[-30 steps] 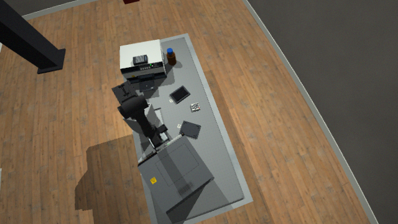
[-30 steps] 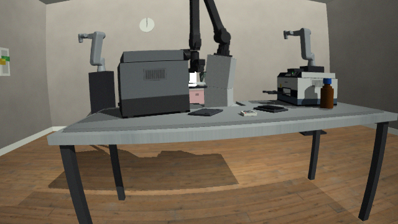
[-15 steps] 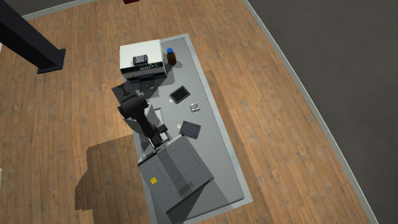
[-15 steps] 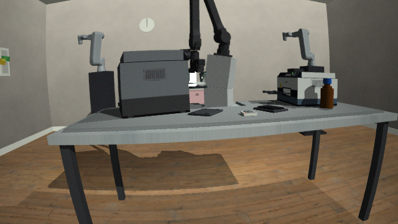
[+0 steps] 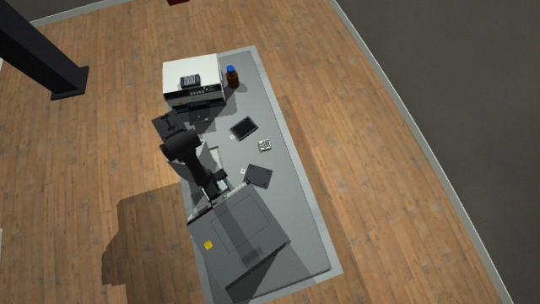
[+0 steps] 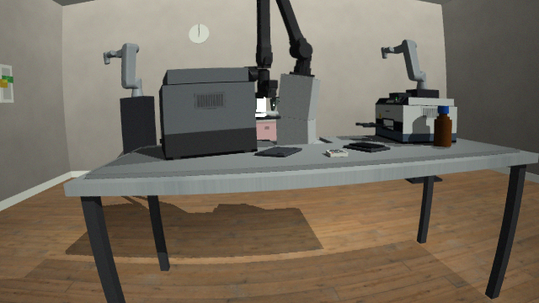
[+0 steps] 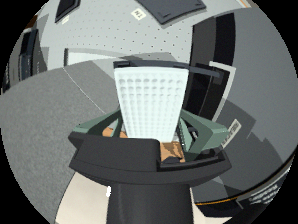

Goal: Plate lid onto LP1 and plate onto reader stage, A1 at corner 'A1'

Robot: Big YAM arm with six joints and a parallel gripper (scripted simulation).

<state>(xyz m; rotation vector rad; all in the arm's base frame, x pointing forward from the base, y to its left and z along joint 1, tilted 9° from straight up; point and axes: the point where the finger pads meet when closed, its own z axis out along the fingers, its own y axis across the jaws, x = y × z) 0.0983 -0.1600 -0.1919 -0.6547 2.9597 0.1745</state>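
My hand is right at the lidded plate. The rest, counted from my hand: brown capped bottle (810 mm to the left, 200 mm ahead, 30 mm below).
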